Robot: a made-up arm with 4 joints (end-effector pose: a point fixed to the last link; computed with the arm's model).
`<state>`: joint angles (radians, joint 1 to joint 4).
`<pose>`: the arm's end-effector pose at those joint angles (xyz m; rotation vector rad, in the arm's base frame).
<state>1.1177 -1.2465 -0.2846 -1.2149</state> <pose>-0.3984 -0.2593 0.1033 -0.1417 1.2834 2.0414</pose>
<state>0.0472 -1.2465 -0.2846 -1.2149</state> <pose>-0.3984 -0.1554 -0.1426 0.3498 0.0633 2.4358</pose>
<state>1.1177 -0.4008 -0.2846 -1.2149</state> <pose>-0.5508 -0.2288 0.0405 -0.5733 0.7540 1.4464</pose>
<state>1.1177 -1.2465 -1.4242 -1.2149</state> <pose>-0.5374 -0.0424 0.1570 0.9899 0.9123 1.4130</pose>
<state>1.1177 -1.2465 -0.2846 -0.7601</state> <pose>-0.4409 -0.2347 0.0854 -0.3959 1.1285 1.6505</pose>
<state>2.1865 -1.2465 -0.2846 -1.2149</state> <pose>-0.3984 -0.0938 0.3124 -0.6123 2.2276 1.1460</pose>
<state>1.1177 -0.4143 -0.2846 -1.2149</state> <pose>-0.5490 -0.2297 0.0424 -0.5677 0.7624 1.4564</pose>
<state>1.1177 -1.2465 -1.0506 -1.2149</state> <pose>-0.5196 -0.1247 0.1235 0.6551 1.0572 1.6546</pose>
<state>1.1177 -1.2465 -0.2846 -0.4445</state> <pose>-0.4613 -0.2144 0.0628 -0.5447 1.0086 1.3733</pose>
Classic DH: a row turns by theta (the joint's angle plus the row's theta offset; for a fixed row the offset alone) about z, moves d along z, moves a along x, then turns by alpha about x. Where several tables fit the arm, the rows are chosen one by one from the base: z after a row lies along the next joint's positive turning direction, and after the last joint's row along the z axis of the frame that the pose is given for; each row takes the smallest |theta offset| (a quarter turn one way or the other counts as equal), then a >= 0, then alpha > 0; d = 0 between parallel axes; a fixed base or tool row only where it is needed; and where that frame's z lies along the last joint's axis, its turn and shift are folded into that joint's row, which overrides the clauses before.
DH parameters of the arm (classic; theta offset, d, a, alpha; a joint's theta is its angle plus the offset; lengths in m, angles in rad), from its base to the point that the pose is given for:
base (fixed): -1.5708 0.068 0 1.5708
joint 1: 0 0.397 -0.059 1.5708
joint 2: 0 -0.006 0.161 -1.5708
joint 3: 0 0.078 -0.03 1.5708
joint 4: -0.3517 0 -0.1161 3.1416
tool (fixed): 1.2191 -0.242 0 0

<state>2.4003 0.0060 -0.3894 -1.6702</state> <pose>-0.5800 -0.1317 0.2535 -1.4665 1.6087 1.0230</pose>
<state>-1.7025 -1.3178 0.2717 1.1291</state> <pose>-0.2825 0.2508 0.1345 1.5943 -0.3454 -0.0768</pose>
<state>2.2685 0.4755 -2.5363 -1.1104</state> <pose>-0.5957 0.1142 -0.1526 0.0587 -0.4481 1.4454</pose>
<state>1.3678 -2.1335 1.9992 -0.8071</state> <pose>0.0506 0.0611 -0.0453 1.4017 0.1575 -1.9031</pose>
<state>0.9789 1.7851 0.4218 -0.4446</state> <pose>-0.5178 -0.0765 -0.2847 -1.0101 -0.2738 -1.4284</pose>
